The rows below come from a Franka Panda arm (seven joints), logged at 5 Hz.
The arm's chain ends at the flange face. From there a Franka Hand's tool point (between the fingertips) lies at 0.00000 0.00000 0.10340 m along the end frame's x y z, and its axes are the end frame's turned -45 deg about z.
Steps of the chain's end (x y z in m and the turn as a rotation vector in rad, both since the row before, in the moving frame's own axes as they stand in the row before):
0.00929, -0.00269, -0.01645, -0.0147, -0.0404, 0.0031
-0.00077, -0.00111, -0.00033, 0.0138, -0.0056, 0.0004
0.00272, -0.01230, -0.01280, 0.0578, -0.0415, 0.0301
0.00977, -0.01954, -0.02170, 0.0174, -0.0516, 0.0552
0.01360, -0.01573, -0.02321, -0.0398, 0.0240, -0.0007
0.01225, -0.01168, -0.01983, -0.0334, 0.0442, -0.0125
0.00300, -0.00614, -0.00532, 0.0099, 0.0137, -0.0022
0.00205, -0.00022, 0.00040, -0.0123, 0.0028, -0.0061
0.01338, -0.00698, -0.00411, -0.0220, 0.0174, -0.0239
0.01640, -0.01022, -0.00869, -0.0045, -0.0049, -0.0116
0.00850, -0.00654, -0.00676, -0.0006, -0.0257, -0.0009
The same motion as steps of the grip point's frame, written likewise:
0.00445, 0.00278, -0.01655, 0.0182, -0.0390, 0.0031
0.00084, -0.00275, -0.00034, 0.0137, 0.0058, 0.0004
0.01192, -0.01401, -0.01306, 0.0702, 0.0115, 0.0301
0.01837, -0.01202, -0.02185, 0.0488, -0.0242, 0.0552
0.01959, 0.00316, -0.02332, -0.0451, -0.0112, -0.0007
0.01775, 0.00607, -0.01999, -0.0549, 0.0076, -0.0125
0.00819, -0.00194, -0.00533, -0.0027, 0.0167, -0.0022
0.00091, 0.00240, 0.00039, -0.0107, -0.0067, -0.0061
0.01409, 0.00741, -0.00415, -0.0279, -0.0033, -0.0239
0.01814, 0.00434, -0.00869, 0.0003, -0.0066, -0.0116
0.00871, -0.00045, -0.00679, 0.0177, -0.0186, -0.0009

